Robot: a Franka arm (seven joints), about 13 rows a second.
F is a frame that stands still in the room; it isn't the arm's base.
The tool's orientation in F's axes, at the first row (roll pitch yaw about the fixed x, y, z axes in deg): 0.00 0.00 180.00
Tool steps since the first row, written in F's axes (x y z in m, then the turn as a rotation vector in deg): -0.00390 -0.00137 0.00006 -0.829 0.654 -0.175; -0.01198 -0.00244 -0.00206 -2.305 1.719 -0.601; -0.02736 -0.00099 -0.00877 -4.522 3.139 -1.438; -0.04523 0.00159 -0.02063 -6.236 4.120 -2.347; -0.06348 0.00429 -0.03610 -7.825 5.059 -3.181; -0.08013 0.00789 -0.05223 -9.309 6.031 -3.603; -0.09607 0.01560 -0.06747 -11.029 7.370 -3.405; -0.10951 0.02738 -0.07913 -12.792 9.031 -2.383
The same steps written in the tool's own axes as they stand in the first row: 0.00390 0.00137 0.00006 0.829 -0.654 -0.175; 0.01198 0.00244 -0.00206 2.305 -1.719 -0.601; 0.02736 0.00099 -0.00877 4.522 -3.139 -1.438; 0.04523 -0.00159 -0.02063 6.236 -4.120 -2.347; 0.06348 -0.00429 -0.03610 7.825 -5.059 -3.181; 0.08013 -0.00789 -0.05223 9.309 -6.031 -3.603; 0.09607 -0.01560 -0.06747 11.029 -7.370 -3.405; 0.10951 -0.02738 -0.07913 12.792 -9.031 -2.383
